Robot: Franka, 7 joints.
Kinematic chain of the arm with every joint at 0, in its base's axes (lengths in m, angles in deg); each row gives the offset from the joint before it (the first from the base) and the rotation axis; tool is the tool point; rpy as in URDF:
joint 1: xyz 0 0 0.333 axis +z
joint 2: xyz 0 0 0 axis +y
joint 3: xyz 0 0 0.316 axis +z
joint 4: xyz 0.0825 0 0 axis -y
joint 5: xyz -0.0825 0 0.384 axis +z
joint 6: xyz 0 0 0 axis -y
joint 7: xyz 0.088 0 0 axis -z
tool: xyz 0 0 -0.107 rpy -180 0 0
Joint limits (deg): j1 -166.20..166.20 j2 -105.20..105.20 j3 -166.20..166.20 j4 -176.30..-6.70 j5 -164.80..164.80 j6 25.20..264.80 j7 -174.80..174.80
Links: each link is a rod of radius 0.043 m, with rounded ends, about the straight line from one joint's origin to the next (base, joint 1, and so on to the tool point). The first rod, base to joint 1, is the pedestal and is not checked.
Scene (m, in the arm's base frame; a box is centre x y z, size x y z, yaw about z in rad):
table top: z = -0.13
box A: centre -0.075 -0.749 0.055 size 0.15 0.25 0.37 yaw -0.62
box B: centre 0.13 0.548 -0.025 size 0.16 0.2 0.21 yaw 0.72
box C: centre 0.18 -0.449 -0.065 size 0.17 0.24 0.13 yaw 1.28
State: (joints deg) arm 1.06 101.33 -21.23 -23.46 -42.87 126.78 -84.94
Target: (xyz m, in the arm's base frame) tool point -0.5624 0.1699 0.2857
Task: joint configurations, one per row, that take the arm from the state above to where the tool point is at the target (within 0.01 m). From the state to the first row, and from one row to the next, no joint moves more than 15 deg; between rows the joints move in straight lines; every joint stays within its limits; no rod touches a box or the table.
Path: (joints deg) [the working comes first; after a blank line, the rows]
Joints at the target: -122.64 92.82 -81.54 -111.29 -41.19 111.59 -84.94
Straight joint move there: touches box A, box C, the table top.

1: -12.47 97.85 -35.14 -29.26 -46.26 126.15 -88.61
2: -26.01 94.38 -49.06 -35.06 -49.66 125.51 -92.27
3: -39.54 90.90 -62.97 -40.86 -53.05 124.88 -95.94
4: -53.08 87.43 -76.89 -46.65 -56.45 124.24 -99.60
5: -66.61 83.95 -90.80 -52.45 -59.84 123.61 -103.27
6: -80.15 80.48 -104.71 -58.25 -63.24 122.97 -106.93
7: -90.77 83.57 -98.92 -71.51 -57.73 120.13 -101.43
8: -101.39 86.65 -93.13 -84.77 -52.21 117.28 -95.94
9: -112.02 89.74 -87.34 -98.03 -46.70 114.44 -90.44
10: -122.64 92.82 -81.54 -111.29 -41.19 111.59 -84.94

